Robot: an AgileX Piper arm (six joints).
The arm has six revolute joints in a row. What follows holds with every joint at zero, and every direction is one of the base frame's.
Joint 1 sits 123 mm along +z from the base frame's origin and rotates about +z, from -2.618 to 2.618 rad.
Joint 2 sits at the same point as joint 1 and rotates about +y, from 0 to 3.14 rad.
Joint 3 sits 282.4 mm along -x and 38.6 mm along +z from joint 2 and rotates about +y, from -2.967 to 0 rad.
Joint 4 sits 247.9 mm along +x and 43.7 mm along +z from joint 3 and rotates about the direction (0.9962, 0, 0.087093), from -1.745 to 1.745 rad.
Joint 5 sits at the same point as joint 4 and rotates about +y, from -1.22 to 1.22 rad.
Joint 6 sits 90.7 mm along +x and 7.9 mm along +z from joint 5 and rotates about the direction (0.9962, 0, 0.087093), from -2.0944 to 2.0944 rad.
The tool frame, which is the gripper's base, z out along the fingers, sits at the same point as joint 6; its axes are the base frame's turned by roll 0, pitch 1.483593 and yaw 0 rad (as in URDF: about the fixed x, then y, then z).
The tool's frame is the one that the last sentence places.
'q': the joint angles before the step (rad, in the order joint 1, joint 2, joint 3, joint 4, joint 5, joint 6). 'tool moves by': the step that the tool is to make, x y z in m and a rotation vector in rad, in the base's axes. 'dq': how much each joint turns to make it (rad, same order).
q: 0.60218 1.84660 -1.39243 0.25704 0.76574 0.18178
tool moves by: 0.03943 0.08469 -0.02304 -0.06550 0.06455 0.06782
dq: 0.10415 0.35575 -0.50398 -0.07629 0.22553 0.11604
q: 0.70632 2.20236 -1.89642 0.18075 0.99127 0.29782
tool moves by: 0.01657 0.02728 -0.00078 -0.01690 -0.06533 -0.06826
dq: 0.03581 0.12829 -0.22979 -0.11171 0.04929 0.14003
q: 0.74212 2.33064 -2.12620 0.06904 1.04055 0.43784
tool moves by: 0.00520 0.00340 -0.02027 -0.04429 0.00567 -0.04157
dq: 0.00595 0.05320 -0.02581 -0.05207 0.00463 0.05916
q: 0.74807 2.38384 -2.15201 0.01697 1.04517 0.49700
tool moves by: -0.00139 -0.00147 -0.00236 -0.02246 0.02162 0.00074
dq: -0.00001 0.00395 -0.00224 -0.00184 0.02942 -0.00002
